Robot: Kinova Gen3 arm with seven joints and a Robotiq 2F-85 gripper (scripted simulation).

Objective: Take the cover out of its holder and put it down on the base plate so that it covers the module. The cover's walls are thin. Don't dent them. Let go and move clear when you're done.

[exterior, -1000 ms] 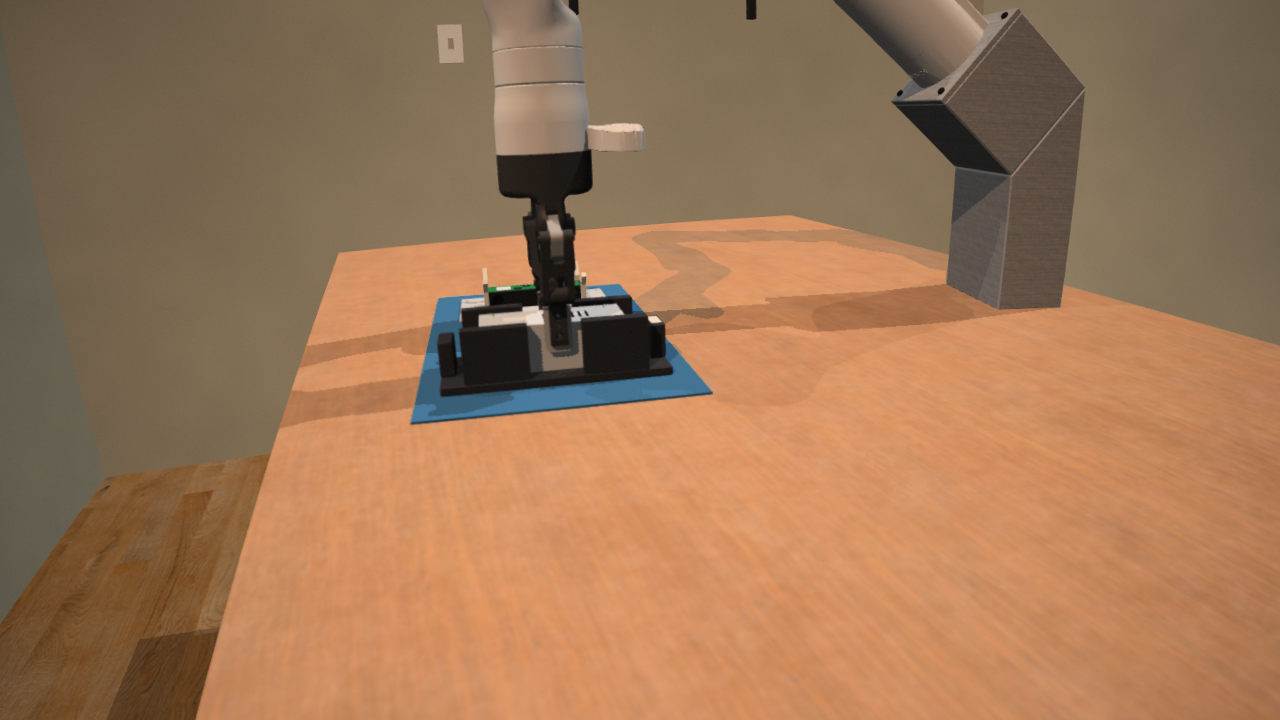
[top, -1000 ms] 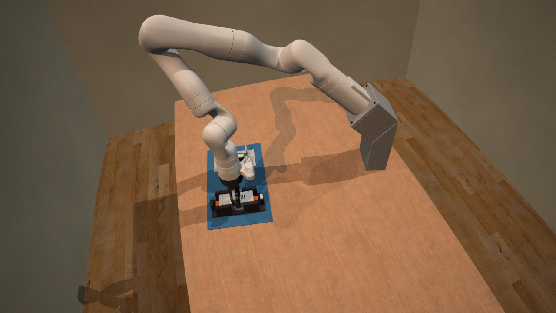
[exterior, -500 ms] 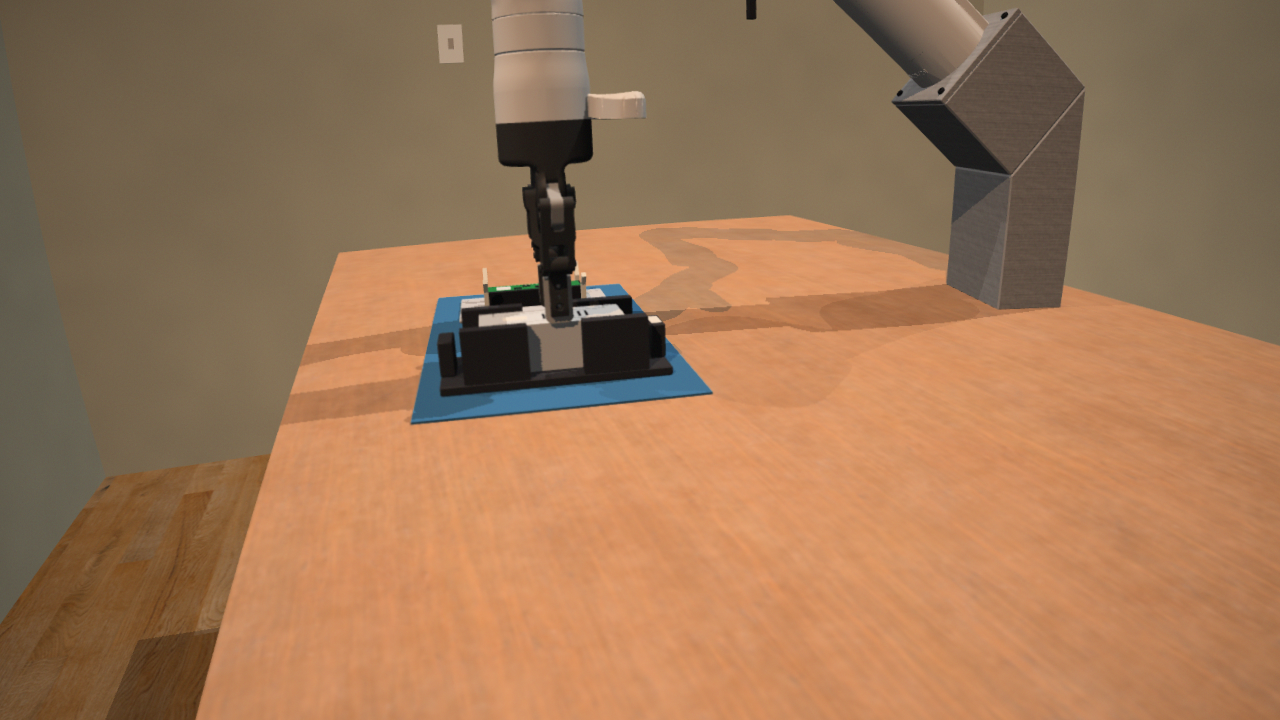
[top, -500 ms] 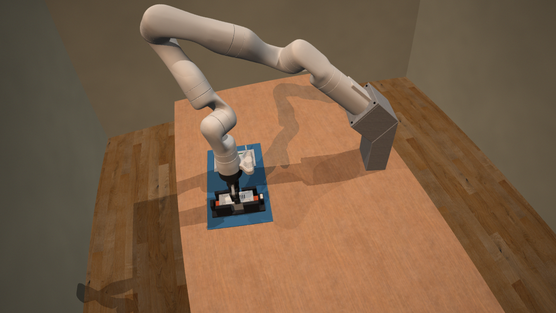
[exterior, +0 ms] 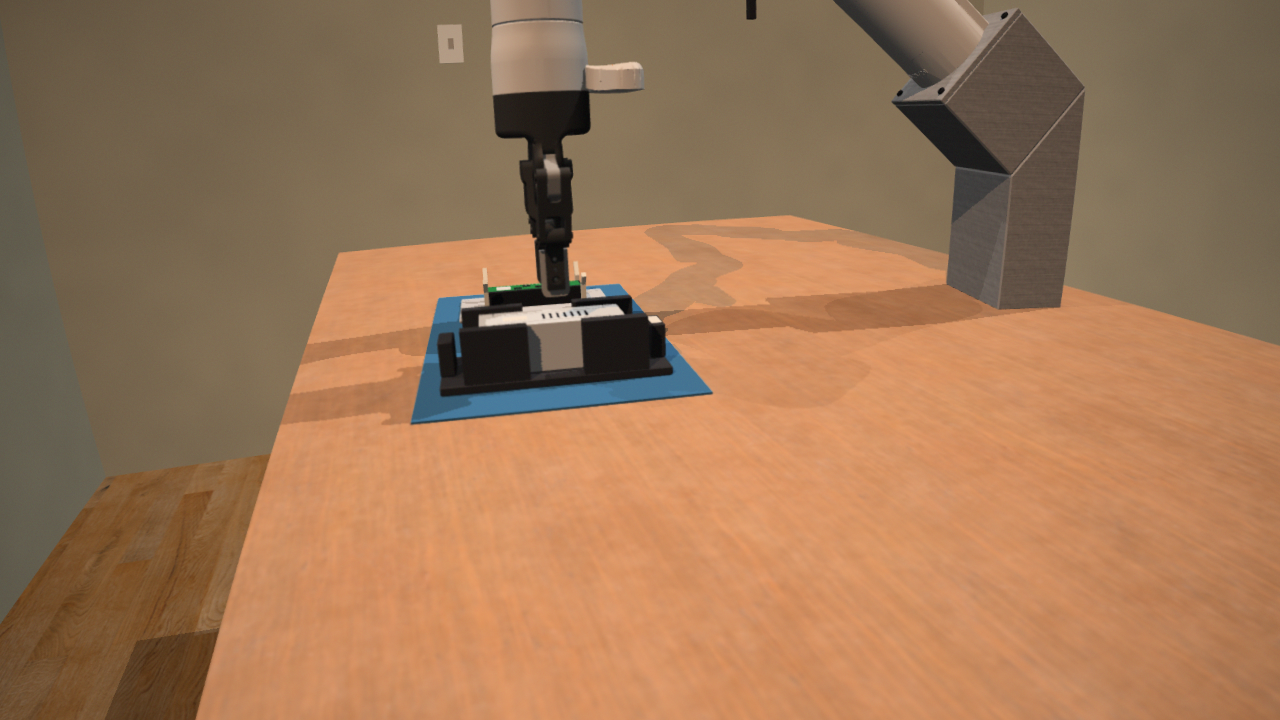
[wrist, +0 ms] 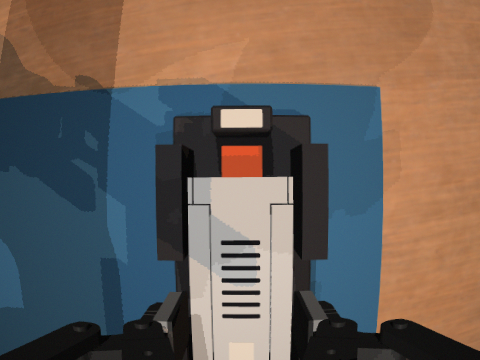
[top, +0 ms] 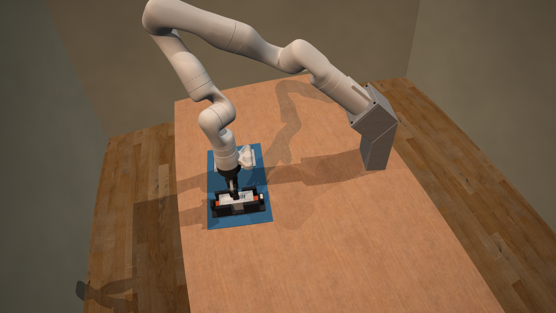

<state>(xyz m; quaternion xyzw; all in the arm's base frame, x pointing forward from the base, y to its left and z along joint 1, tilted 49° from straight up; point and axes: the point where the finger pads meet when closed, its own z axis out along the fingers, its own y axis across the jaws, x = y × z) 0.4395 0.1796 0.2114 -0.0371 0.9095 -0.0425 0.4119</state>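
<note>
My gripper is now 60 mm above the light grey cover.
</note>
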